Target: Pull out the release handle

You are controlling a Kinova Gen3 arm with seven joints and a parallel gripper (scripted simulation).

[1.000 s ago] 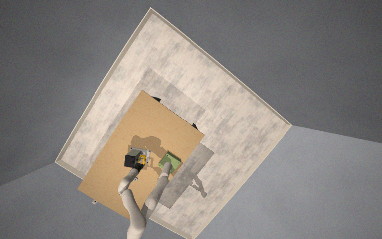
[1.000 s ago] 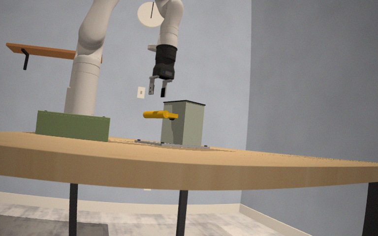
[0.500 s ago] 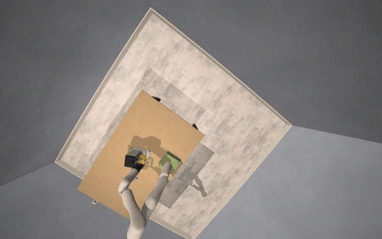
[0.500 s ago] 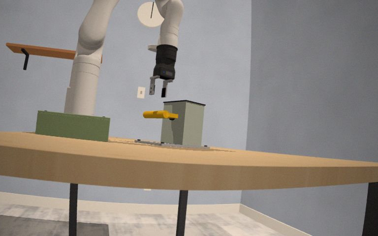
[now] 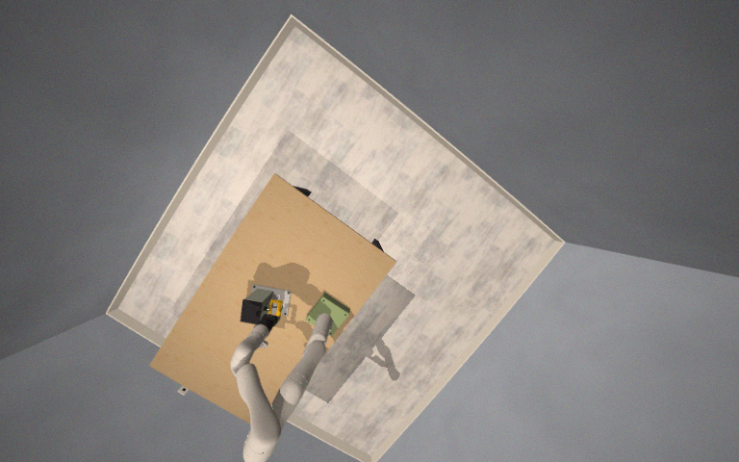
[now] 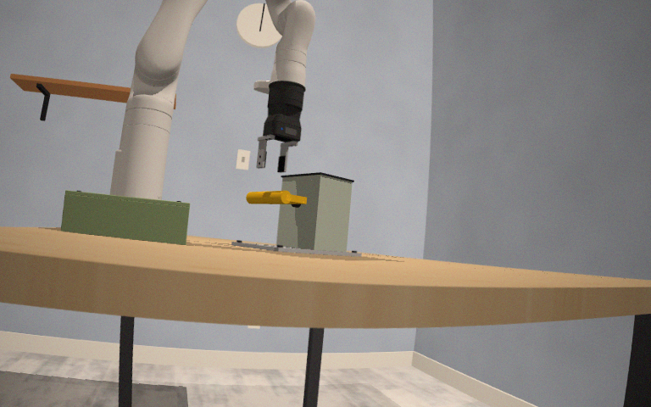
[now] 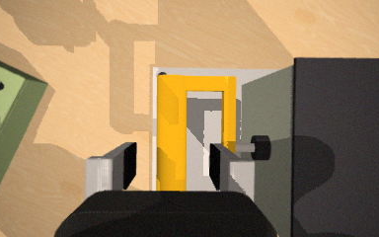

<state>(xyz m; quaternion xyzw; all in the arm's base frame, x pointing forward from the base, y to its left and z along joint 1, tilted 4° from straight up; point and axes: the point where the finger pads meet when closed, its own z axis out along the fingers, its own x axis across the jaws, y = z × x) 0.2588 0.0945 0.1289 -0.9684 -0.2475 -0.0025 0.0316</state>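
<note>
Right now the grey base plate is 8 cm ahead of my hand, 5 cm to the left of it and 18 cm below it.
</note>
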